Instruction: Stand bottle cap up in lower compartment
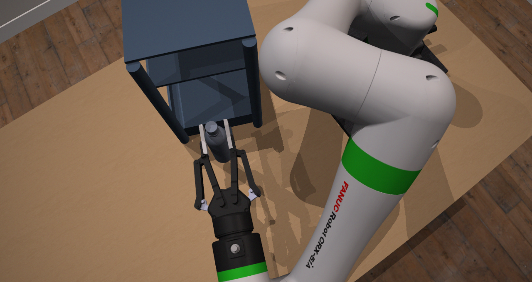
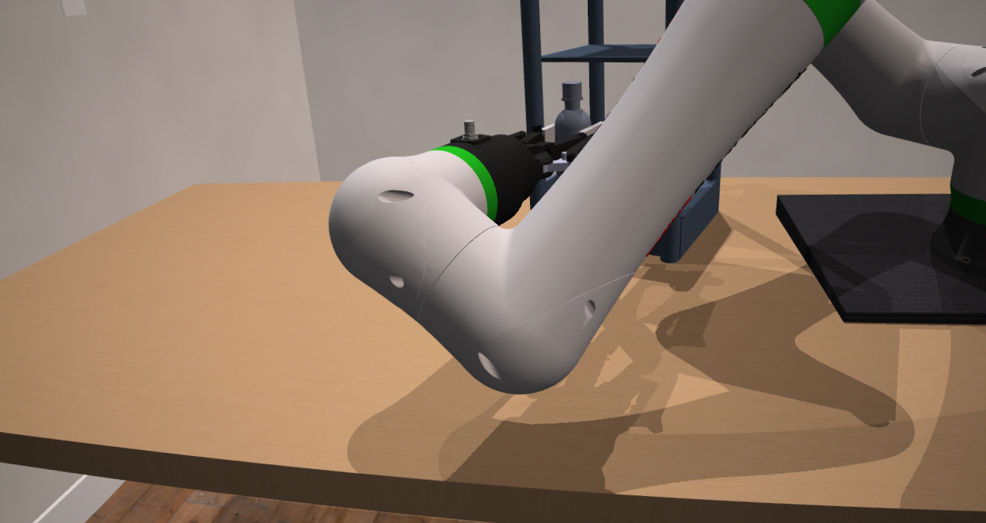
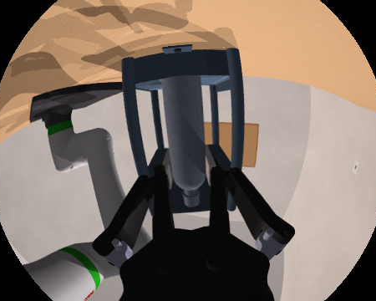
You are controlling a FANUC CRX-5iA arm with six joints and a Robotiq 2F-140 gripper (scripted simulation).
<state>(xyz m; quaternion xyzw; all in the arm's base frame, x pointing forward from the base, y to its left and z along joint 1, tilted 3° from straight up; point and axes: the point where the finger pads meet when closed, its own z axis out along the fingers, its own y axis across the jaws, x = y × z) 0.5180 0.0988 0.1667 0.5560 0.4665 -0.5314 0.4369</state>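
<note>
My hand is 200 mm to the left of the shelving unit and 40 mm past it. The rest, counted from my hand: grey bottle: right at my hand.
</note>
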